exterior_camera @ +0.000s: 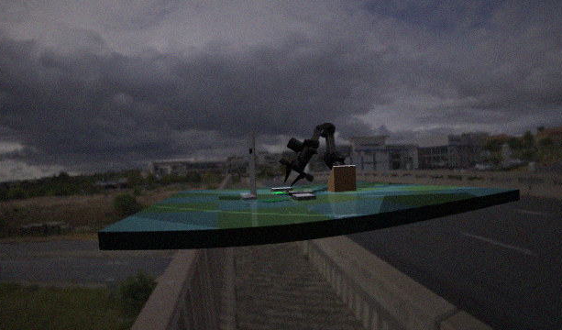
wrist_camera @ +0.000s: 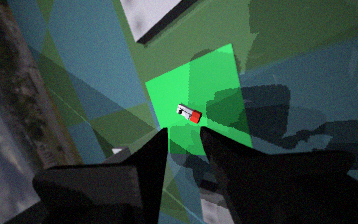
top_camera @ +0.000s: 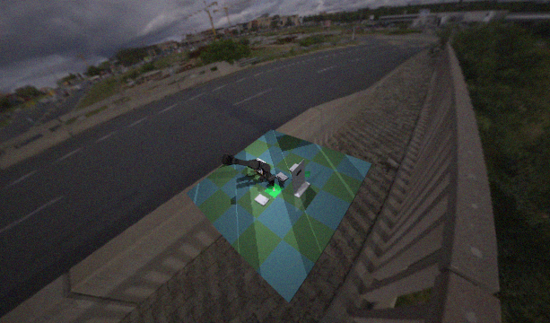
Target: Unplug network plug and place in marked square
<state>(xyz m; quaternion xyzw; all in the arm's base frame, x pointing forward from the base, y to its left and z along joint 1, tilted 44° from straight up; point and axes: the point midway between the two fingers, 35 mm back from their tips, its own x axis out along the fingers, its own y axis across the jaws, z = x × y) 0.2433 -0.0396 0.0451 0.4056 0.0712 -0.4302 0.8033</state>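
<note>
Right now my gripper tip is 1 cm short of the network plug, 1 cm to the left of it and 3 cm above it. From my gripper tip the other things lie so: grey upright panel: 18 cm ahead, 15 cm to the left, 8 cm above; then green marked square: 1 cm ahead, 4 cm below.
</note>
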